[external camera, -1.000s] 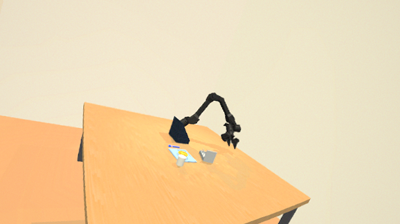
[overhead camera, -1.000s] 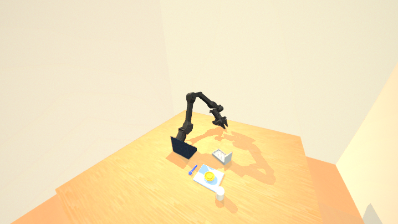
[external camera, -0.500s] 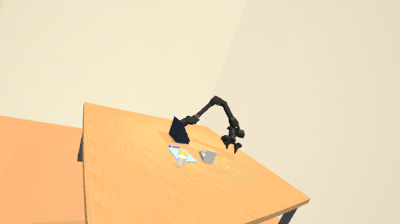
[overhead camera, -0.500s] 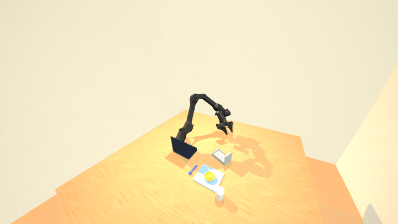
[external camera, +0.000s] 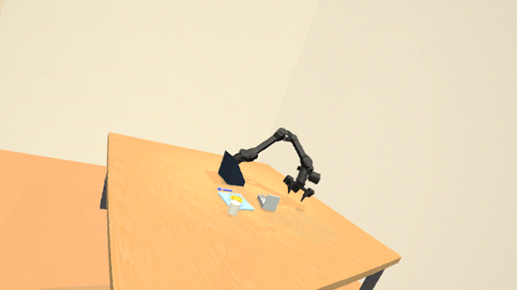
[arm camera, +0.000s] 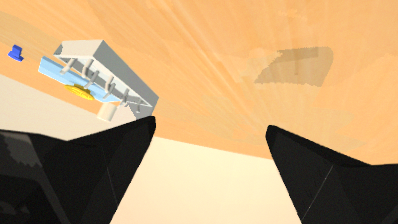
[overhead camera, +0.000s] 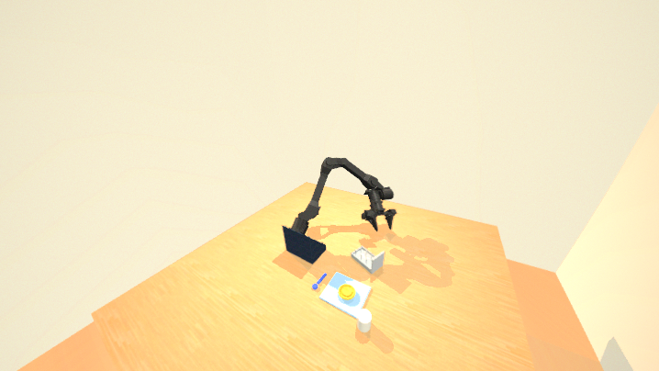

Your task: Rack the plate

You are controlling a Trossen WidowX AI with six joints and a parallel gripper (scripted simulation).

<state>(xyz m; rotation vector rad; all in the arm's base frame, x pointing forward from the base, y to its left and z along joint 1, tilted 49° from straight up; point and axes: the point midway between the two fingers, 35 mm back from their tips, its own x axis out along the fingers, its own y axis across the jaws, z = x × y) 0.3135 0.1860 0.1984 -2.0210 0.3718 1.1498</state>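
Now: gripper tip 2 cm past the yellow plate, 35 cm to the left of it and 4 cm above it. The rest, counted from my gripper tip: light blue mat (3 cm behind, 35 cm to the right, 6 cm below); then blue spoon (14 cm behind, 36 cm to the right, 6 cm below); then dish rack (2 cm behind, 17 cm to the right, 4 cm below).
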